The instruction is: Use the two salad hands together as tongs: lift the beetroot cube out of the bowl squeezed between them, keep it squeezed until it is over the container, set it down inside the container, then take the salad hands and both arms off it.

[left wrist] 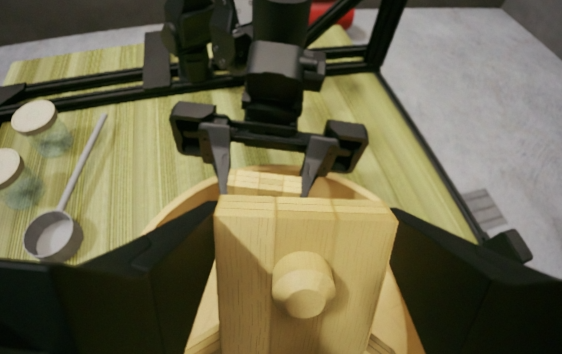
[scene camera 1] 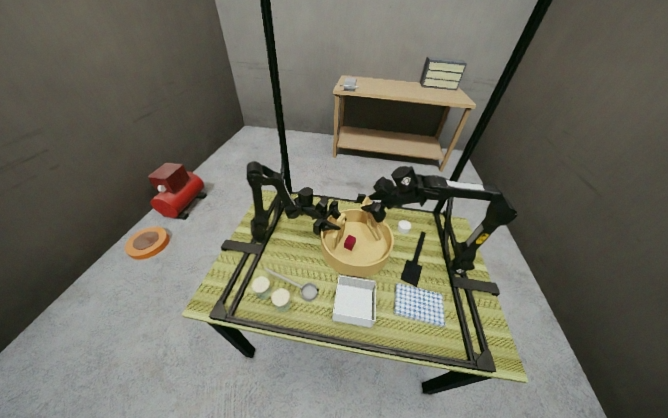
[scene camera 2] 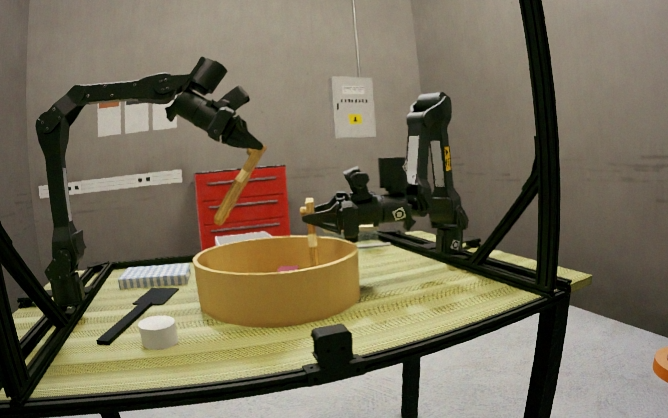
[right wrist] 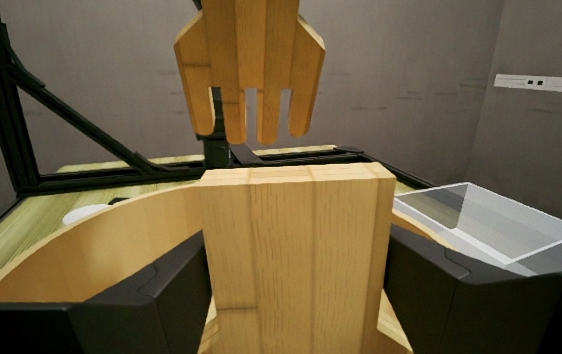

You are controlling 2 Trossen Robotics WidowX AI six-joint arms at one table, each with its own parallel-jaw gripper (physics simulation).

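Pixels of known places: left gripper, fingertip midpoint: [left wrist: 302, 216] [scene camera 1: 364, 203] [scene camera 2: 263, 148]; right gripper, fingertip midpoint: [scene camera 1: 343, 224] [scene camera 2: 302, 215] [right wrist: 293, 231]; left arm's base, origin of the base link: [scene camera 1: 456, 268] [scene camera 2: 69, 302] [right wrist: 217, 163]; right arm's base, origin of the base link: [left wrist: 195, 71] [scene camera 1: 260, 237] [scene camera 2: 449, 251].
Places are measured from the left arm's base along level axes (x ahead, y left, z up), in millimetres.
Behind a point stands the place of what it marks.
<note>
The beetroot cube [scene camera 1: 349, 243] {x 491, y -20, z 33 mm} [scene camera 2: 288, 268] {x 491, y -38, z 34 mm} lies on the floor of the round wooden bowl [scene camera 1: 357, 268] {x 445, y 115, z 56 mm} [scene camera 2: 277, 300] {x 427, y -207, z 29 mm}. My left gripper [scene camera 1: 370, 205] {x 459, y -38, z 274 mm} [scene camera 2: 261, 146] {x 459, y -38, z 274 mm} is shut on one salad hand [scene camera 2: 235, 192] {x 393, y -73, z 197 mm} [left wrist: 305, 235] {x 449, y -35, z 282 mm} [right wrist: 250, 60] {x 414, y -27, z 205 mm}, raised and tilted, its tines above the bowl's rim level. My right gripper [scene camera 1: 338, 218] {x 528, y -40, z 137 mm} [scene camera 2: 306, 217] {x 528, y -40, z 137 mm} is shut on the other salad hand [scene camera 2: 312, 242] {x 531, y -85, z 91 mm} [right wrist: 295, 250] {x 550, y -48, z 144 mm}, nearly upright, its lower end inside the bowl. The two hands are apart and neither holds the cube. The white container [scene camera 1: 354, 302] {x 439, y 223, z -17 mm} [right wrist: 502, 216] {x 429, y 302, z 32 mm} stands beside the bowl, in front of it in scene camera 1.
In scene camera 1, a ladle [scene camera 1: 309, 291] {x 623, y 211, z -18 mm} and two lidded jars [scene camera 1: 260, 285] {x 799, y 253, z 51 mm} [scene camera 1: 280, 298] {x 710, y 286, z 51 mm} stand left of the container. A checked cloth [scene camera 1: 419, 304] {x 191, y 197, z 6 mm}, a black spatula [scene camera 1: 412, 272] {x 198, y 47, z -16 mm} and a small white pot [scene camera 1: 404, 227] {x 225, y -187, z 15 mm} lie to the right. A black frame edges the table.
</note>
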